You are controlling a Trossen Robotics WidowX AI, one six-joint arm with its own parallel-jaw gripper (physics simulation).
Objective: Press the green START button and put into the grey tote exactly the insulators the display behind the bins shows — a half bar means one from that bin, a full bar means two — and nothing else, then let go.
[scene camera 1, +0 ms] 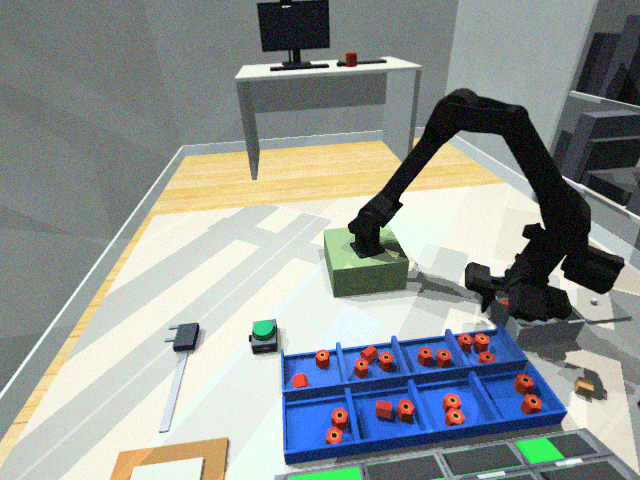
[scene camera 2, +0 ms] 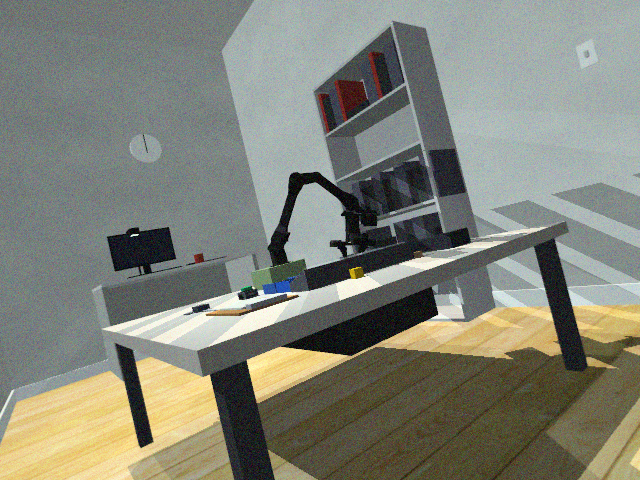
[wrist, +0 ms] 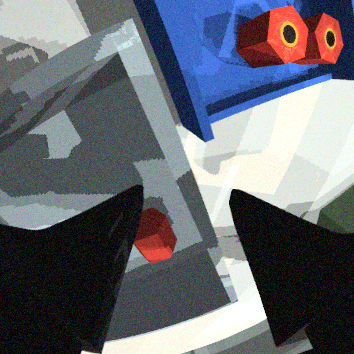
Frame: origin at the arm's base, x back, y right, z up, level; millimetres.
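Seen in the pictures: gripper, fingertip midpoint: [scene camera 1: 495, 315]; arm's base at its link origin: [scene camera 1: 367, 248] [scene camera 2: 280, 264].
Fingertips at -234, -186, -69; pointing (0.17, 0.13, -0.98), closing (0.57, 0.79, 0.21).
Note:
Pixels of each thing's top centre, then the offset from my fingertips to it, as dx, dy, dz. "spot": a spot on its surface instead.
- grey tote at its top centre: [wrist: 84, 299] [scene camera 1: 528, 297] [scene camera 2: 361, 252] -10, -62, +39
- red insulator at its top centre: [wrist: 153, 249] +10, -33, +14
- green START button at its top centre: [scene camera 1: 262, 326] [scene camera 2: 246, 286] +118, +465, +26
- caliper at its top centre: [scene camera 1: 169, 364] [scene camera 2: 203, 306] +106, +647, +5
- orange board at a spot on its surface: [scene camera 1: 212, 454] spot: -76, +581, -9
- yellow cube at its top centre: [scene camera 2: 355, 268] -321, +395, +13
The grey tote [scene camera 1: 547, 333] [wrist: 162, 135] stands at the right, with a red insulator [wrist: 156, 237] inside it. My gripper [scene camera 1: 500, 310] [scene camera 2: 349, 253] [wrist: 187, 194] is open and empty over the tote's edge; in the wrist view the insulator shows beside the left finger. The blue bins [scene camera 1: 423, 441] [wrist: 192, 85] hold red insulators, two or three per compartment. The green START button [scene camera 1: 263, 330] [scene camera 2: 247, 290] stands left of the bins. The display [scene camera 1: 403, 467] [scene camera 2: 361, 263] shows a long green bar at left and a shorter one at right; its lower part is cut off in scene camera 1.
The arm stands on a green block [scene camera 1: 369, 281] [scene camera 2: 279, 272]. A caliper [scene camera 1: 186, 335] [scene camera 2: 200, 308] and an orange board [scene camera 1: 212, 454] lie left of the bins. A brown nut [scene camera 1: 584, 386] [scene camera 2: 417, 254] lies right of them. A yellow cube [scene camera 2: 356, 272] is in front of the display.

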